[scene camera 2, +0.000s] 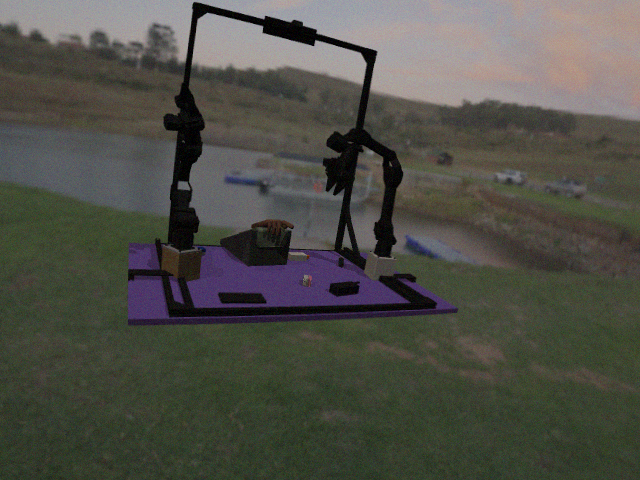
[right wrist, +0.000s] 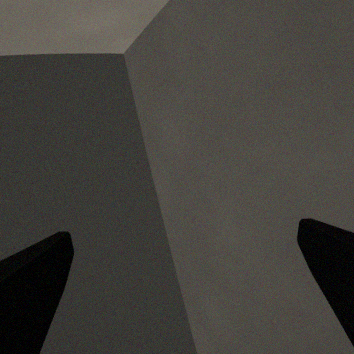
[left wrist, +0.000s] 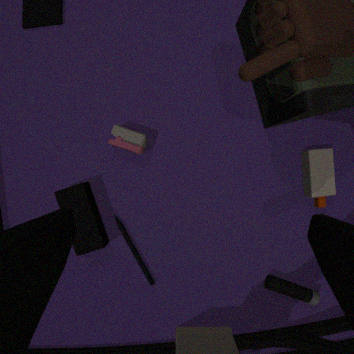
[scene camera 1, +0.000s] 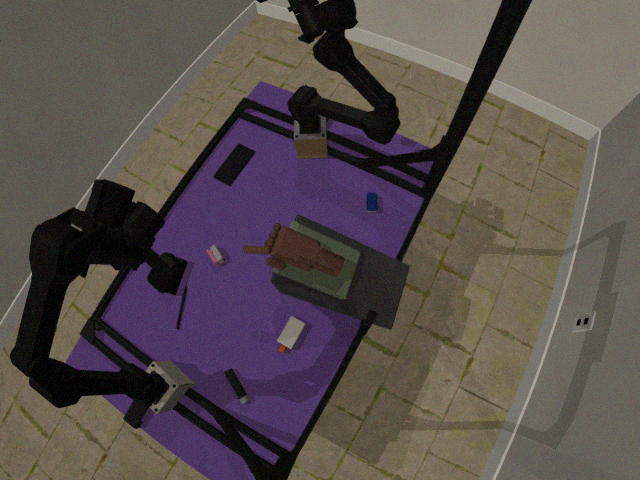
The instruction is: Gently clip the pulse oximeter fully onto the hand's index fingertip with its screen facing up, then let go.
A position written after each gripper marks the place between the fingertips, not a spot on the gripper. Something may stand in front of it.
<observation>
The left gripper (scene camera 1: 168,252) is open and holds nothing. The right gripper (scene camera 2: 186,90) is open, with nothing in its grasp. Further things: a pulse oximeter (left wrist: 125,138) and an index finger (left wrist: 255,67).
The left gripper is seen too in scene camera 2 (scene camera 2: 330,193) and in the left wrist view (left wrist: 194,223). The right gripper is seen too in the right wrist view (right wrist: 186,236). The right wrist view misses the pulse oximeter: it is out of frame.
</observation>
